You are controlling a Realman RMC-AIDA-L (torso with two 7-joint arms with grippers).
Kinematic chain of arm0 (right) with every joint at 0, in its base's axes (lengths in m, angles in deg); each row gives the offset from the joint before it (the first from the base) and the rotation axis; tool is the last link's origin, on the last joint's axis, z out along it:
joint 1: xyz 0 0 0.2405 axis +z
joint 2: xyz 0 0 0 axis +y
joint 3: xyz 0 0 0.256 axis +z
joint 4: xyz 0 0 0 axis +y
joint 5: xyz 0 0 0.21 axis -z
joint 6: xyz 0 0 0 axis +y
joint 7: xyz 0 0 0.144 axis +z
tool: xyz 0 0 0
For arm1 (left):
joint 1: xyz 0 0 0.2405 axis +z
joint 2: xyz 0 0 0 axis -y
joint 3: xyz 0 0 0.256 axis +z
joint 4: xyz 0 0 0 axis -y
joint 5: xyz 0 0 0.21 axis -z
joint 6: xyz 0 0 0 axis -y
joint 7: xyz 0 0 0.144 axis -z
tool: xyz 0 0 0
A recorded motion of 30 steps. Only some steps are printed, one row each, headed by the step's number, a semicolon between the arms.
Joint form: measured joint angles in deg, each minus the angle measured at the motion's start. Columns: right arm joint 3, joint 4, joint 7, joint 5, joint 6, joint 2, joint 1; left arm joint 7, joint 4, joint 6, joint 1, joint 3, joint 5, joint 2.
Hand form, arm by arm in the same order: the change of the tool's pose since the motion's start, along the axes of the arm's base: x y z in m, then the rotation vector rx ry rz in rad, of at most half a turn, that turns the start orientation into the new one. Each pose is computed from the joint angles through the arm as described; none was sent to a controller.
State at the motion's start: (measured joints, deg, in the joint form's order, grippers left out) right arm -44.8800 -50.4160 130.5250 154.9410 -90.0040 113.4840 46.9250; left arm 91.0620 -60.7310 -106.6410 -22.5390 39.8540 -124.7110 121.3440
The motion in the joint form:
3: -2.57 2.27 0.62 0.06 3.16 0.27 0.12; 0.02 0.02 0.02 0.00 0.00 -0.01 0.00
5: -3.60 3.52 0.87 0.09 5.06 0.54 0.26; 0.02 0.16 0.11 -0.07 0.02 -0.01 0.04
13: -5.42 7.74 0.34 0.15 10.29 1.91 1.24; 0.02 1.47 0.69 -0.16 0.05 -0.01 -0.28
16: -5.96 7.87 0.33 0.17 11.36 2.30 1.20; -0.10 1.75 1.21 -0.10 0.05 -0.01 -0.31
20: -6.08 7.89 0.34 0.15 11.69 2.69 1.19; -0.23 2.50 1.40 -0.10 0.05 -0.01 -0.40
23: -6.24 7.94 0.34 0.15 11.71 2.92 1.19; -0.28 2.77 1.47 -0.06 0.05 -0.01 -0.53
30: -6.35 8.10 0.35 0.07 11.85 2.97 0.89; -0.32 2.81 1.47 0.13 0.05 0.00 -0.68
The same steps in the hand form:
3: 0.0034 0.0019 -0.0114 -0.0045 -0.0273 -0.0001; -0.0001 0.0000 -0.0001 -0.0001 0.0000 0.0007
5: 0.0049 0.0033 -0.0179 -0.0021 -0.0375 0.0011; 0.0002 0.0003 -0.0007 -0.0008 -0.0013 0.0011
13: 0.0057 0.0055 -0.0415 -0.0092 -0.0486 0.0188; -0.0026 0.0006 -0.0023 -0.0041 -0.0052 0.0151
16: 0.0054 0.0061 -0.0452 -0.0042 -0.0540 0.0268; -0.0039 0.0012 -0.0028 0.0014 -0.0035 0.0199
20: 0.0044 0.0056 -0.0484 -0.0052 -0.0515 0.0291; -0.0052 0.0006 -0.0043 -0.0024 -0.0077 0.0260
23: 0.0039 0.0048 -0.0506 -0.0102 -0.0505 0.0299; -0.0062 0.0004 -0.0042 -0.0031 -0.0077 0.0289
30: 0.0060 0.0032 -0.0517 -0.0115 -0.0498 0.0244; -0.0077 -0.0003 -0.0034 -0.0022 -0.0057 0.0319

